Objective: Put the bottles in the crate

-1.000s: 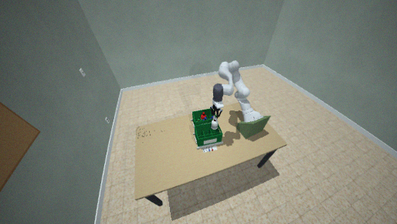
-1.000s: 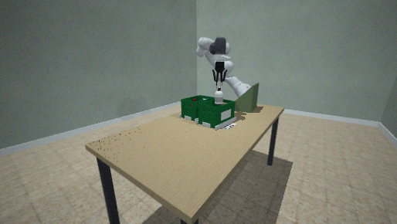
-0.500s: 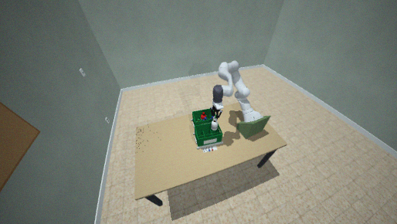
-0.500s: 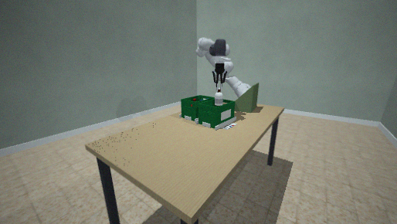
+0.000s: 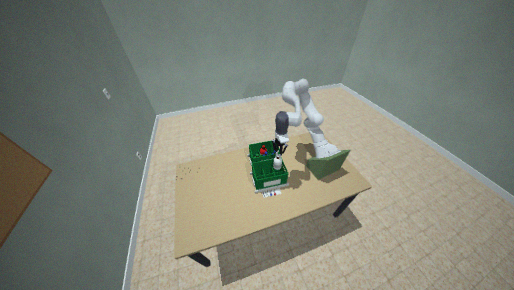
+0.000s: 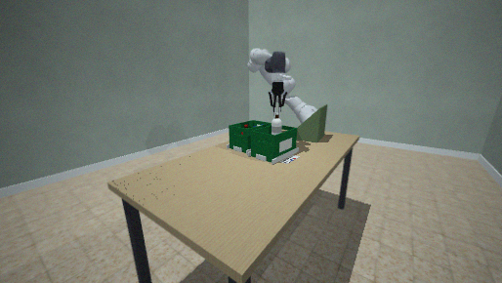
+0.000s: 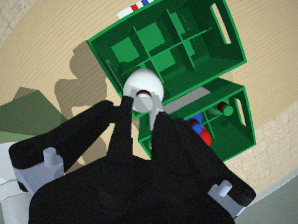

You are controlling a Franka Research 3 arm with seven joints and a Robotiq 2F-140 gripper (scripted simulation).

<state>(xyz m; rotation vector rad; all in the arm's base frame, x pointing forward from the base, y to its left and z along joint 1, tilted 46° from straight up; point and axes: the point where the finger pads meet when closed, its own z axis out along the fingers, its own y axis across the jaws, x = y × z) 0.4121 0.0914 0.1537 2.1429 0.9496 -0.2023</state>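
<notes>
Now: the white-capped bottle 80 mm below my hand. The rest, counted from my hand: blue-capped bottle: 190 mm below, 140 mm to the right, 30 mm behind; red-labelled bottle: 240 mm to the right, 190 mm below, 60 mm ahead; green-capped bottle: 190 mm below, 150 mm to the right, 150 mm ahead.
</notes>
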